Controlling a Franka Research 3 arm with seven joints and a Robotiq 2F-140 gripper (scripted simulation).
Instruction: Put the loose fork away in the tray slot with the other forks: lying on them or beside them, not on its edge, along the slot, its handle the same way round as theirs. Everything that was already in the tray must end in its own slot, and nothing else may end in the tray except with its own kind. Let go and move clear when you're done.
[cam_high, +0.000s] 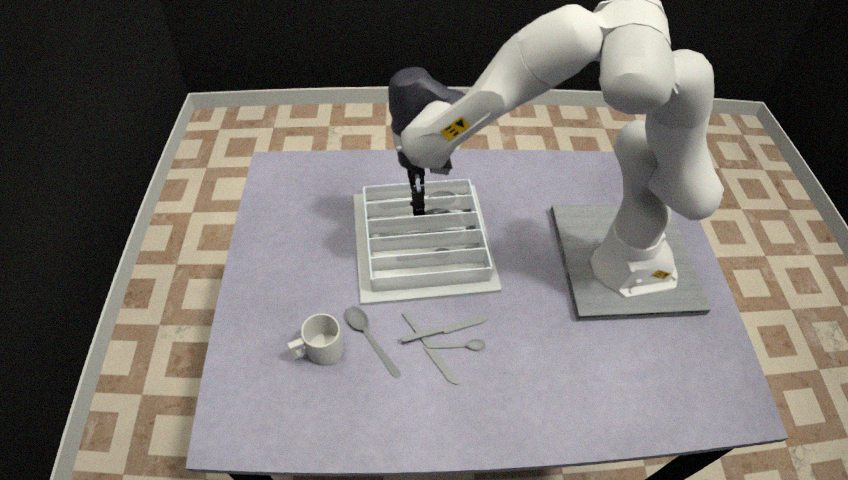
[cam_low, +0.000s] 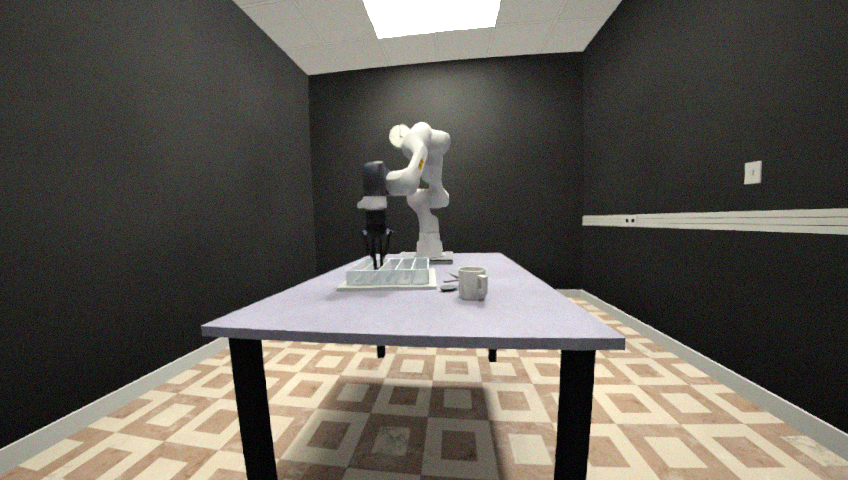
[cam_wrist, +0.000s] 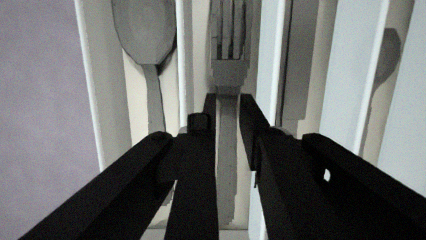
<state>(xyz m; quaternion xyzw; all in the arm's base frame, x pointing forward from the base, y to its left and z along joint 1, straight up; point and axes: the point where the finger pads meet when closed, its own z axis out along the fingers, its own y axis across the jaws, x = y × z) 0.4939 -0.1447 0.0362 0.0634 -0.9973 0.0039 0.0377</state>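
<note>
Right now the spoon is 11 cm to the left of my hand, 4 cm below it and 4 cm behind it. The rest, counted from my hand: white mug (36 cm to the left, 20 cm ahead, 3 cm below); then knife (31 cm to the left, 5 cm below, 4 cm behind).
</note>
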